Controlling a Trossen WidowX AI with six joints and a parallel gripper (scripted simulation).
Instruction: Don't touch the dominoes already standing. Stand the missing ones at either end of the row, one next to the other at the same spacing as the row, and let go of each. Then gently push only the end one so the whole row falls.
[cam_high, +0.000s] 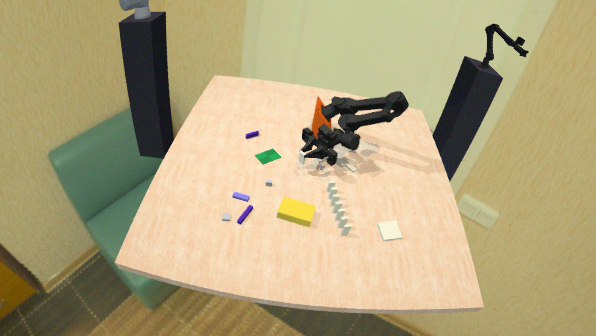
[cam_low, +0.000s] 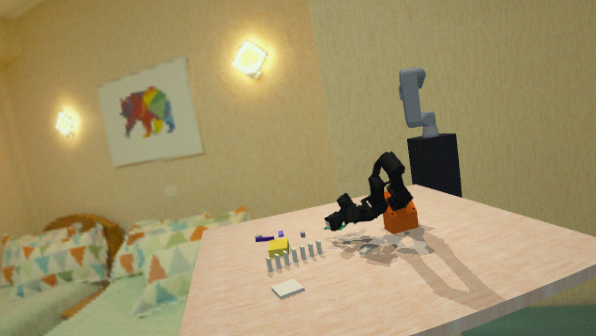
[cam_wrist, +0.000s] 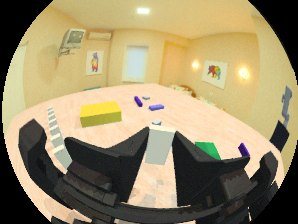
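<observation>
The green tile is 7 cm behind my gripper tip, 13 cm to the right of it and 9 cm below it. Also, from my gripper tip: white flat tile: 26 cm ahead, 35 cm to the left, 9 cm below; yellow block: 22 cm ahead, 8 cm below.
</observation>
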